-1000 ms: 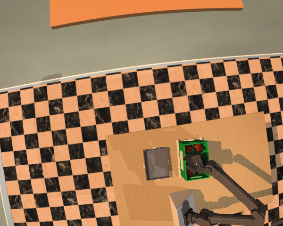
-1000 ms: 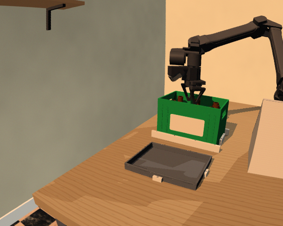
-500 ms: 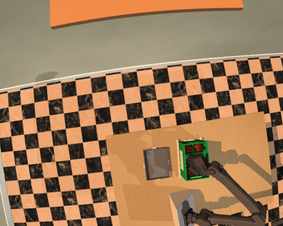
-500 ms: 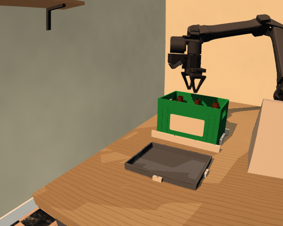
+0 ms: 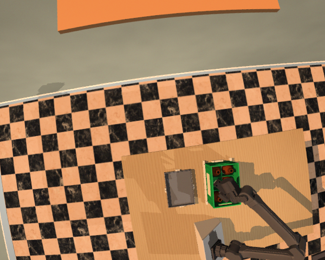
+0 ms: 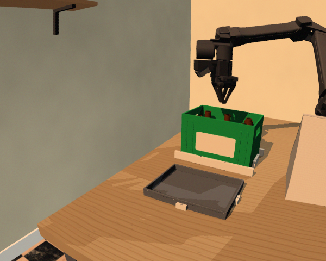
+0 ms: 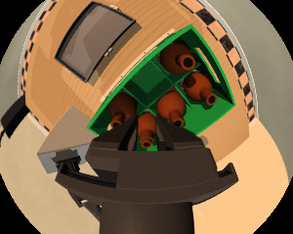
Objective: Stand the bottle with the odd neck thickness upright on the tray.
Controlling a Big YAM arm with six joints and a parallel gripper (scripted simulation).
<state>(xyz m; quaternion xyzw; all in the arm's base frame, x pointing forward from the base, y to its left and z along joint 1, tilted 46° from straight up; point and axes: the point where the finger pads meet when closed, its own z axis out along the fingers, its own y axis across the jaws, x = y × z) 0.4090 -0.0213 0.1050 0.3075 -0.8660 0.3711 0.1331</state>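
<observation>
Now: the green crate 150 mm below my hand and 40 mm to the right of it. Round my hand: dark grey tray: 240 mm to the left, 220 mm below.
</observation>
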